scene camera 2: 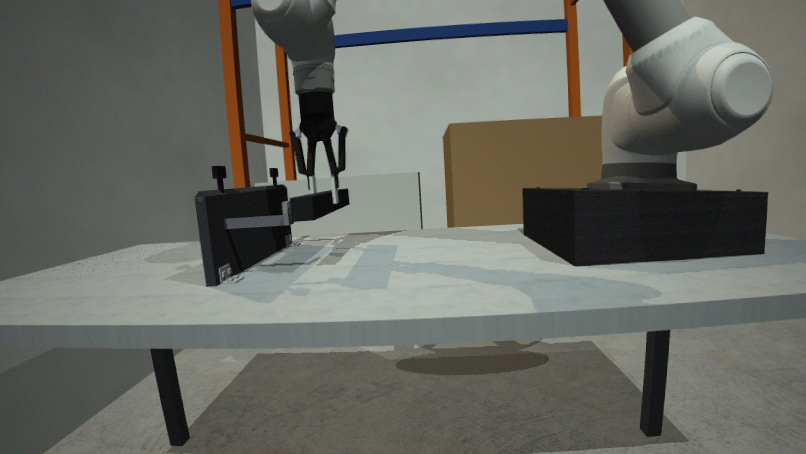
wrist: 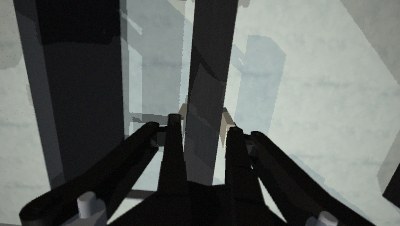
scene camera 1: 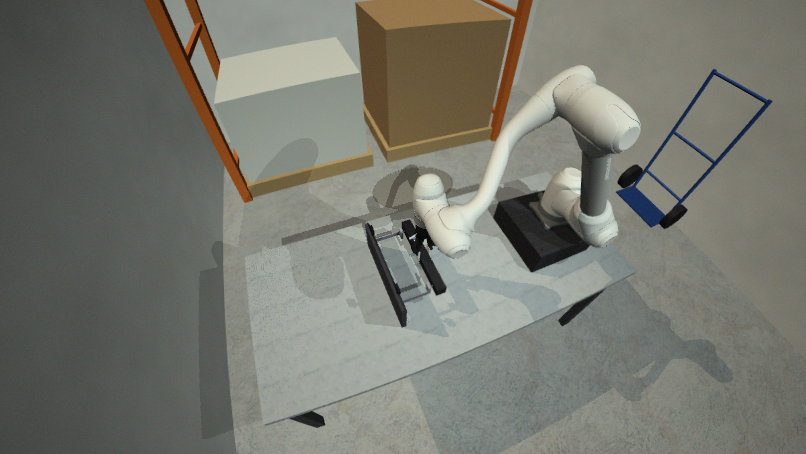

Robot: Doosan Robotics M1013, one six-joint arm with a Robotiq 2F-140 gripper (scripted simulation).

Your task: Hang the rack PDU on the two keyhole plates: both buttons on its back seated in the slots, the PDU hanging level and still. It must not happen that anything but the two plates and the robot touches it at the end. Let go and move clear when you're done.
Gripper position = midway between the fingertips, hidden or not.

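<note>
I can see my gripper (scene camera 2: 325,204), which is also there at (wrist: 203,114). A black panel (scene camera 2: 242,248) is visible to me too, and I find the panel again at (wrist: 82,53). And there is a rack PDU (scene camera 1: 431,272).
</note>
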